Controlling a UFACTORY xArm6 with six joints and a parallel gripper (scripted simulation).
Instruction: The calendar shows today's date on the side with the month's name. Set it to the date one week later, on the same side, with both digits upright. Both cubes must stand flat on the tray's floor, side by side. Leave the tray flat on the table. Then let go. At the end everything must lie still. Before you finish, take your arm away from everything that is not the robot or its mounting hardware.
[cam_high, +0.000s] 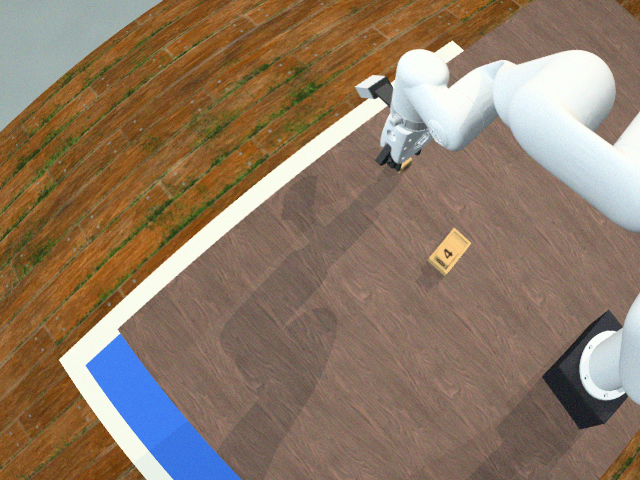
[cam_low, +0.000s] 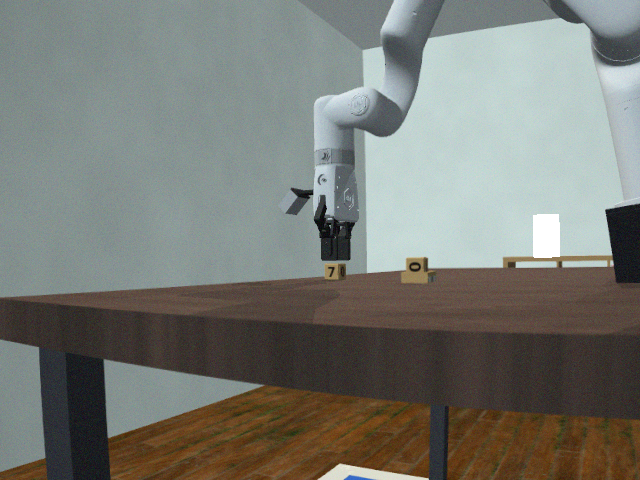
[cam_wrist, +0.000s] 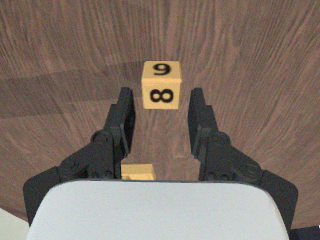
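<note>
The wooden cube is 40 mm below my hand. Also, from my hand: tray: 170 mm behind, 70 mm to the left, 50 mm below.
</note>
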